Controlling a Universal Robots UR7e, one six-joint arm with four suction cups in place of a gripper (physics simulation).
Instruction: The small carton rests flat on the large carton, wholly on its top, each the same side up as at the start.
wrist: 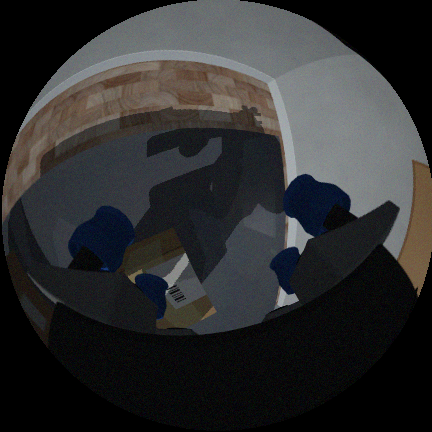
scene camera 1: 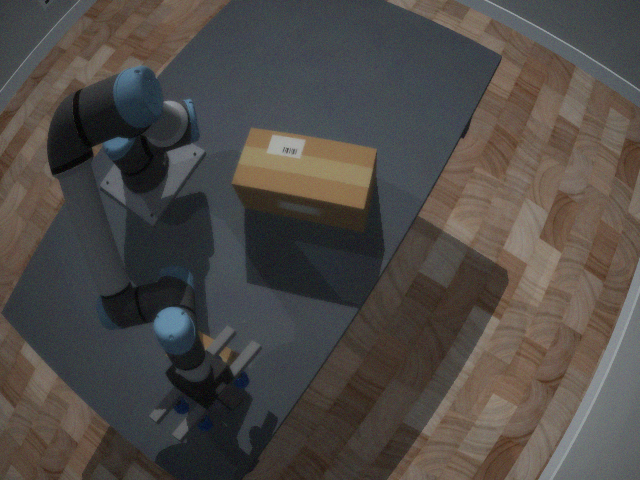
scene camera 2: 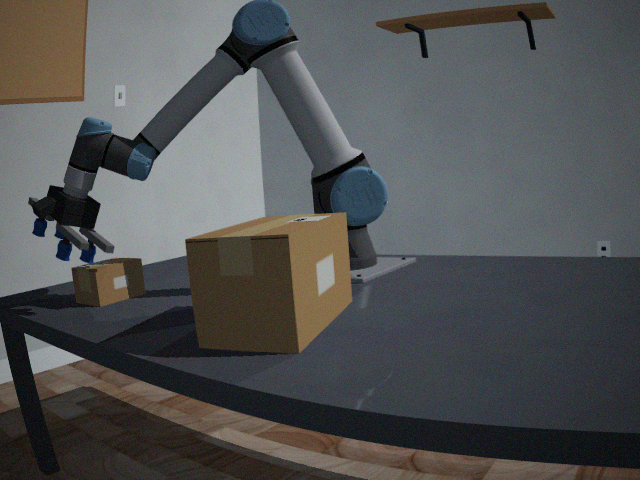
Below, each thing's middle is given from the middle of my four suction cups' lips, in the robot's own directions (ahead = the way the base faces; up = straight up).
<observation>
The small carton (scene camera 2: 101, 283) is 100 mm below my suction cup, 90 mm behind it and 50 mm to the left of it. Round my suction cup: large carton (scene camera 2: 273, 284) (530 mm to the left, 140 mm behind, 60 mm below).
</observation>
